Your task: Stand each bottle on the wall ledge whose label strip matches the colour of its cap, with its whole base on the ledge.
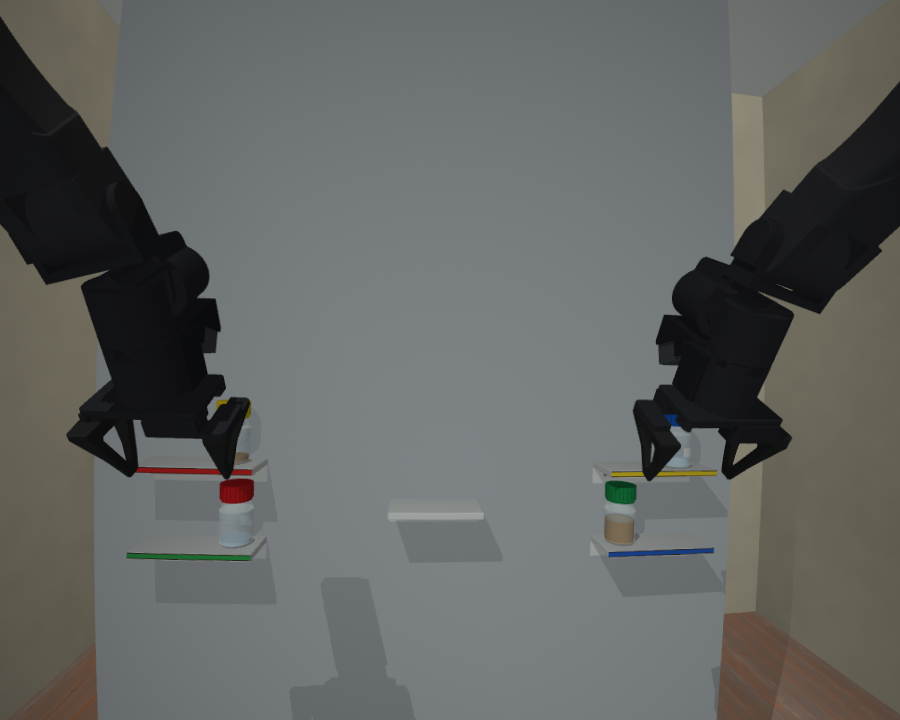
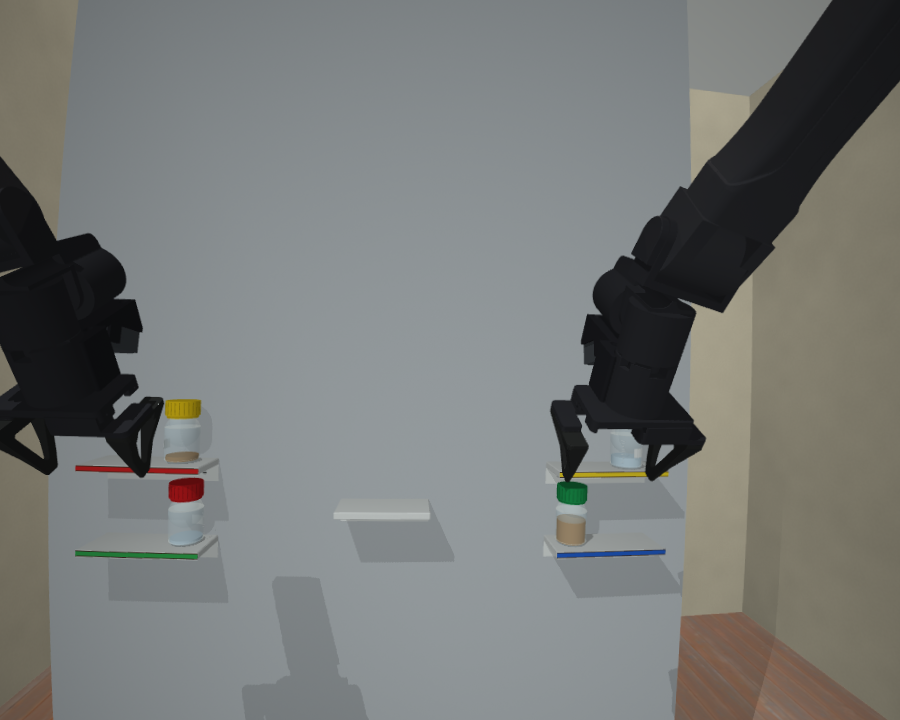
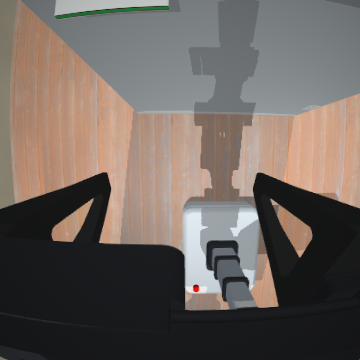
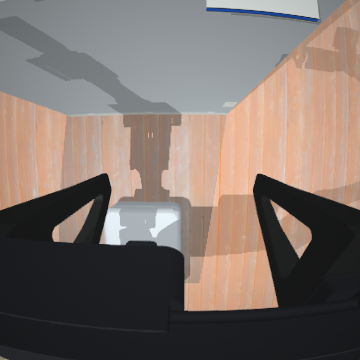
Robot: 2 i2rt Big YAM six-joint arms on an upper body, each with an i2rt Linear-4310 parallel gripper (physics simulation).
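Places are measured from the left arm's base along level axes (x up, y left, z back), in millimetres.
Pixels of known places: left gripper, between the fingertips: (image 1: 181, 474) (image 2: 98, 472) (image 3: 181, 180); right gripper, between the fingertips: (image 1: 686, 476) (image 2: 607, 477) (image 4: 181, 181).
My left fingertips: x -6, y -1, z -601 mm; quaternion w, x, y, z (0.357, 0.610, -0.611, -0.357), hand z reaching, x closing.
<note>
For each thing: its top centre in the pictures, then the offset to it from my left fingertips. "pt": a spot on its surface instead. Level surfaces: height alone.
- yellow-capped bottle, centre of its top: (image 1: 233, 400) (image 2: 183, 400) dz -310, dx +48, dy +70 mm
- red-strip ledge, a spot on its surface: (image 1: 176, 471) pt dz -266, dx -64, dy +143 mm
- red-capped bottle, centre of its top: (image 1: 237, 482) (image 2: 186, 481) dz -312, dx -92, dy +63 mm
- green-strip ledge, centre of its top: (image 1: 200, 543) (image 2: 150, 542) dz -306, dx -197, dy +122 mm
- blue-capped bottle, centre of its top: (image 2: 627, 409) (image 1: 675, 409) dz -299, dx +48, dy -713 mm
- yellow-strip ledge, centre of its top: (image 2: 615, 471) (image 1: 665, 471) dz -267, dx -58, dy -678 mm
- green-capped bottle, centre of its top: (image 2: 572, 485) (image 1: 620, 484) dz -309, dx -92, dy -616 mm
- blue-strip ledge, centre of its top: (image 2: 602, 541) (image 1: 650, 540) dz -306, dx -197, dy -678 mm
- plain white ledge, centre of its top: (image 1: 435, 505) (image 2: 383, 505) dz -306, dx -127, dy -278 mm
- wooden floor, height of its surface: dx -1418 mm
The yellow-capped bottle (image 1: 242, 442) (image 2: 182, 433) stands on the red-strip ledge (image 1: 176, 471) (image 2: 135, 469). The red-capped bottle (image 1: 236, 518) (image 2: 185, 518) stands on the green-strip ledge (image 1: 172, 546) (image 2: 123, 544) (image 3: 112, 6). The blue-capped bottle (image 1: 682, 448) (image 2: 626, 450), partly hidden by the right gripper, stands on the yellow-strip ledge (image 1: 694, 473) (image 2: 619, 474). The green-capped bottle (image 1: 619, 525) (image 2: 571, 525) stands on the blue-strip ledge (image 1: 671, 545) (image 2: 623, 544) (image 4: 265, 7). My left gripper (image 1: 179, 475) (image 2: 96, 474) (image 3: 181, 180) is open and empty, before the left ledges. My right gripper (image 1: 689, 477) (image 2: 611, 478) (image 4: 181, 181) is open and empty, before the right ledges.
A plain white ledge (image 1: 435, 509) (image 2: 382, 509) without a coloured strip is on the grey wall (image 1: 435, 262) (image 2: 375, 262) between the two pairs. The robot's pale base (image 3: 195, 225) (image 4: 172, 215) stands on the wooden floor (image 3: 160, 160) (image 4: 250, 165).
</note>
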